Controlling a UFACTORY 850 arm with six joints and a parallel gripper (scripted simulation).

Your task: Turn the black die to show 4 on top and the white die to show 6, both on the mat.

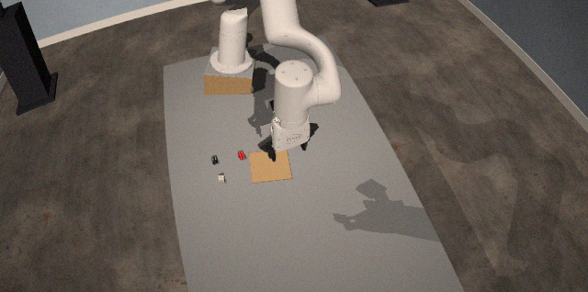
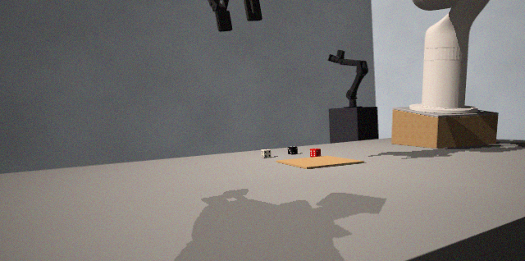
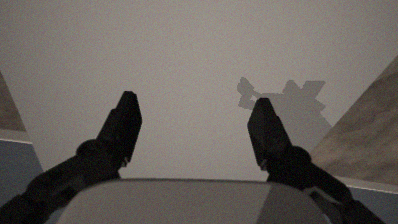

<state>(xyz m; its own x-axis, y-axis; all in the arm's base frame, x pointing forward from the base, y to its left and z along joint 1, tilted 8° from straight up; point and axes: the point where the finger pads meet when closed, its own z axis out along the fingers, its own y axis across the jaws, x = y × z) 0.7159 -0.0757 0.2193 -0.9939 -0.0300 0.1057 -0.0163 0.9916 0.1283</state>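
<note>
Right now my hand is 29 cm past the black die, 28 cm above it and 17 cm to the left of it. Round my hand: tan mat 29 cm below, 20 cm behind, 1 cm to the left; red die 28 cm below, 27 cm behind, 7 cm to the right; white die 28 cm below, 20 cm behind, 17 cm to the right.
</note>
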